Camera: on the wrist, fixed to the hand. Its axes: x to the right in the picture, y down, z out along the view.
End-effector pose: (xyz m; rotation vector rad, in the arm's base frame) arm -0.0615 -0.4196 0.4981 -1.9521 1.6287 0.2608
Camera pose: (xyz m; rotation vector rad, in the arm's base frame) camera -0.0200 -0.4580 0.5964 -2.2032 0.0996 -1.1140
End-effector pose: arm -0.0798 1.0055 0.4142 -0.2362 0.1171 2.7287
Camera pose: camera -0.0340 1.0527 0.3218 -0.5025 0.5842 1.1250
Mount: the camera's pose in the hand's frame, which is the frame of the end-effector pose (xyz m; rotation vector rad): -0.0068 -0.0658 -0.0921 0.5831 0.4553 -1.4321
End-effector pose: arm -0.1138 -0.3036 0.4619 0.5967 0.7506 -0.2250
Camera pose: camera -0.1976 -0.3035 0.3855 0.5568 1.4836 -1.7141
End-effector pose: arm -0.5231 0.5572 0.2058 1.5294 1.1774 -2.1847
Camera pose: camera -0.4956 0.6643 0.2309 -0.6560 -1.0146 1.3503
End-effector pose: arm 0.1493 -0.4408 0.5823 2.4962 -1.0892 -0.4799
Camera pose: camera 0.2271 -0.3758 0.6332 -2.7436 -0.8533 -0.1271
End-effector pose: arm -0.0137 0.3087 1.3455 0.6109 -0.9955 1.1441
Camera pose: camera 0.0779 0.3600 1.3027 1.1666 0.2977 0.1840
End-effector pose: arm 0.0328 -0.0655 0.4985 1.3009 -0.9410 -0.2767
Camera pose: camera 0.1159 -0.0166 0.4388 2.2907 0.4943 -0.7777
